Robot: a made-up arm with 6 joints. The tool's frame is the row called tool.
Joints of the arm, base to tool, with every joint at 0 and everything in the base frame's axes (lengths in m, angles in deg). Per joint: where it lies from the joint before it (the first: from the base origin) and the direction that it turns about. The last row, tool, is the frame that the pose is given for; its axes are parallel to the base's.
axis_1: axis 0 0 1 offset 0 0 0.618
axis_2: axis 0 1 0 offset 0.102 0 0
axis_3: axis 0 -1 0 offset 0 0 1.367
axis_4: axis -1 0 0 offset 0 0 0.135
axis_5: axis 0 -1 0 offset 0.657 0 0
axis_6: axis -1 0 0 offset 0.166 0 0
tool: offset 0 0 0
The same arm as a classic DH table. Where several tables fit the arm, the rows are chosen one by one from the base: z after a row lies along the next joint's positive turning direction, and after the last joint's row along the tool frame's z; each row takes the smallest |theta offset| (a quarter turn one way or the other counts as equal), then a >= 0, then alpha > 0; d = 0 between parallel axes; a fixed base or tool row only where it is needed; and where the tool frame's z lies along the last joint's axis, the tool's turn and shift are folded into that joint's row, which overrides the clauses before.
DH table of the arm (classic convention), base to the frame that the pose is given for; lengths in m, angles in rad. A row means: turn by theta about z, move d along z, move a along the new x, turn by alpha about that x. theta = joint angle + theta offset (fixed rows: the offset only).
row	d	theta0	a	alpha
axis_1	0.618	0	0.102	-1.5708
axis_2	0	-1.5708	1.367	3.1416
axis_3	0	0	0.135	-1.5708
axis_4	-0.657	0	0	1.5708
axis_5	0	0	0	-1.5708
axis_6	-0.166	1.5708	0	1.5708
tool (fixed)	0	-1.5708	0	0

